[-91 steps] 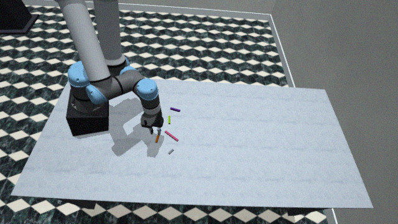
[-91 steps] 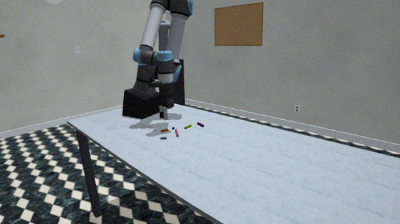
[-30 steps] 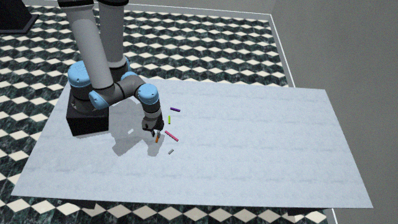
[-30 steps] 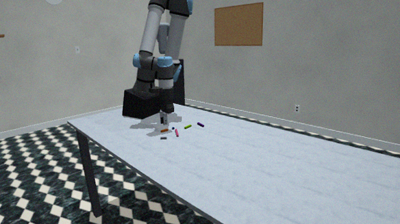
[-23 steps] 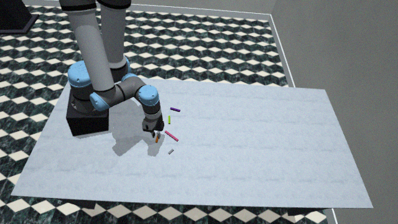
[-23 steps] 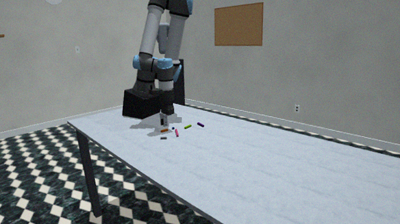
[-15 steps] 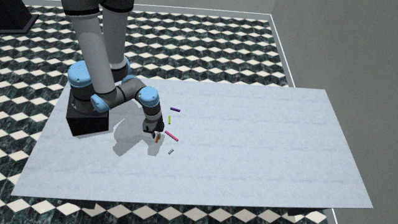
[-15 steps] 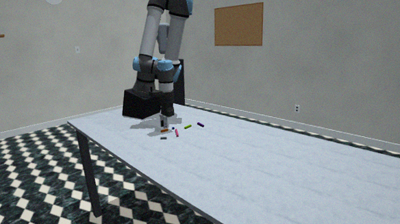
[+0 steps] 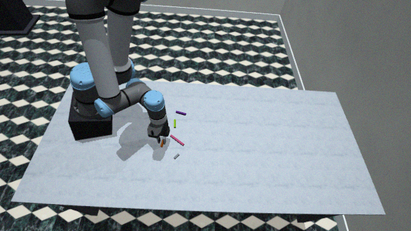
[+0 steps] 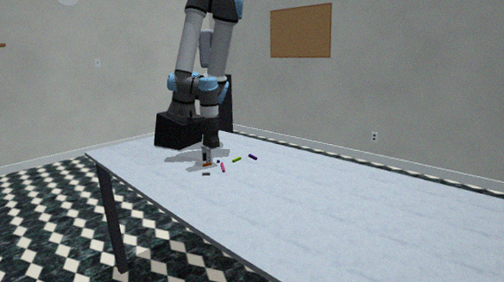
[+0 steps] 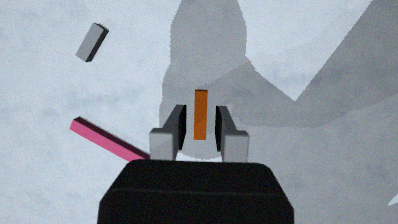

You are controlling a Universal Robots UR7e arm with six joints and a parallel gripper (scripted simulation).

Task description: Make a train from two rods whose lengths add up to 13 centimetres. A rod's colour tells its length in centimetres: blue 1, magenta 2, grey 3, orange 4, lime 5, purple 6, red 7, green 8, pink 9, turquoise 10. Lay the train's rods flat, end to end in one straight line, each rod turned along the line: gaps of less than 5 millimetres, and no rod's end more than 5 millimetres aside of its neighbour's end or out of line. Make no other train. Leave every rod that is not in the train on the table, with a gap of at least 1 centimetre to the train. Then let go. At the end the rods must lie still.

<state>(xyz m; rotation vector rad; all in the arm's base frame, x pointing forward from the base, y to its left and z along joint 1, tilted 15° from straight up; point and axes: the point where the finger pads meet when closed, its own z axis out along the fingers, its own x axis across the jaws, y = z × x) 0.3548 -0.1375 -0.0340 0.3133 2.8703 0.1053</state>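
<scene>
My hand is 3 cm above the orange rod. Round my hand: small blue rod: 5 cm to the left, 3 cm below, 1 cm ahead; then pink rod: 8 cm ahead, 3 cm below, 2 cm to the left; then grey rod: 7 cm to the right, 7 cm ahead, 3 cm below.
</scene>
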